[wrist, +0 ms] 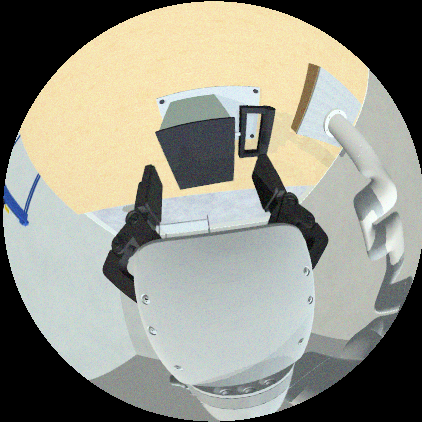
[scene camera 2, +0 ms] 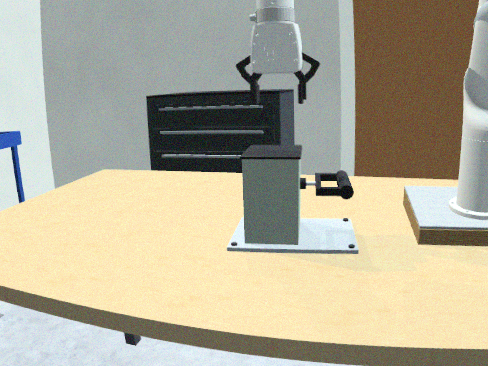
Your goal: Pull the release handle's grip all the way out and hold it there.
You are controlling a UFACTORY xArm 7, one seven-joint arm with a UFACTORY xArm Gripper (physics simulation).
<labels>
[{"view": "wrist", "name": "my gripper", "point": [206, 167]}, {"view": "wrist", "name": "grey-green box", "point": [197, 135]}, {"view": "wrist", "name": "pale base plate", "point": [231, 96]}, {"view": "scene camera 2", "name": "my gripper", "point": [278, 103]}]
</labels>
